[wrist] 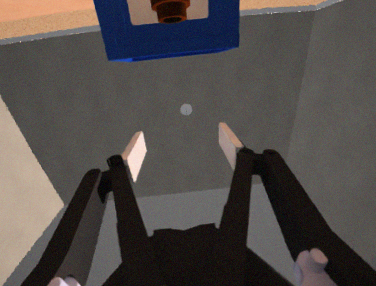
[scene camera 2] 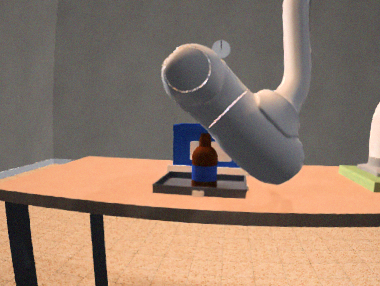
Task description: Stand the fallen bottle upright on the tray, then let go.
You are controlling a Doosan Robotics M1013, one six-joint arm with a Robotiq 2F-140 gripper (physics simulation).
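Places are measured from the arm's base along level axes (x ahead, y left, z up), in millimetres.
Pixels of known places: gripper, fingertip midpoint: (wrist: 181, 137).
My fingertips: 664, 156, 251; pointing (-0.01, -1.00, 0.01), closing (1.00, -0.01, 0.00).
Observation:
Behind a point stands the place of what it marks, as x, y, z.
The brown bottle (scene camera 2: 204, 156) @(668, 204, 69) with a blue label stands upright on the dark tray (scene camera 2: 172, 190) @(747, 256, -19) in the scene view. In the wrist view the neck of the bottle (wrist: 171, 11) @(669, 181, 127) shows at the top edge, and the rest of it is cut off. My gripper (wrist: 181, 137) @(664, 156, 251) is open, with its two pale fingertips apart and bare wall showing between them. It is apart from the bottle. In the scene view the fingers are hidden by the arm, which hangs to the right of the bottle and above it.
A blue panel (scene camera 2: 182, 143) @(764, -37, 79) (wrist: 112, 37) @(545, -31, 105) with a pale middle stands behind the tray on the wooden table (scene camera 2: 110, 182) @(958, 169, -30). A green block (scene camera 2: 361, 177) @(144, 76, -3) lies under the robot base at the right. A round clock (scene camera 2: 221, 49) (wrist: 186, 109) is on the grey wall.

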